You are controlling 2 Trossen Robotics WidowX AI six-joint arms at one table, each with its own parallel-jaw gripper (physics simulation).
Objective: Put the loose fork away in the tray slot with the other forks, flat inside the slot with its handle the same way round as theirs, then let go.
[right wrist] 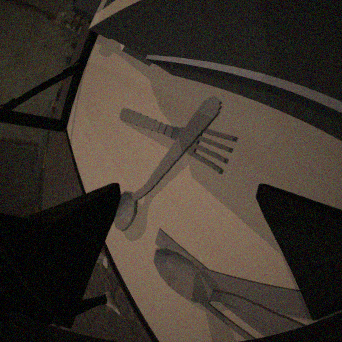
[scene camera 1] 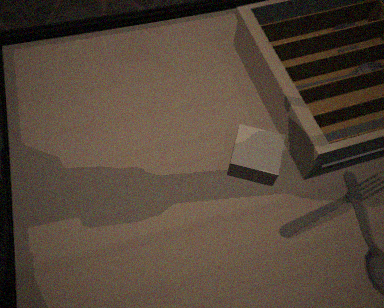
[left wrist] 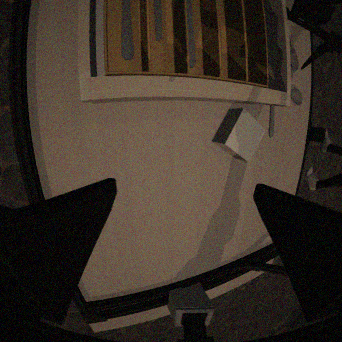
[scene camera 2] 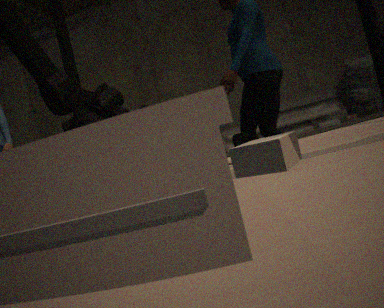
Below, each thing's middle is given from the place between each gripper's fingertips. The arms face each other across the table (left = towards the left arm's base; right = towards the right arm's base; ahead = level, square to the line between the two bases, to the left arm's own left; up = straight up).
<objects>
I see my right gripper 24 cm short of the cutlery tray (scene camera 1: 307, 47) and 4 cm to the left of it.
I see the cutlery tray 250 mm to the right of my left hand, 170 mm below it and 80 mm behind it.
</objects>
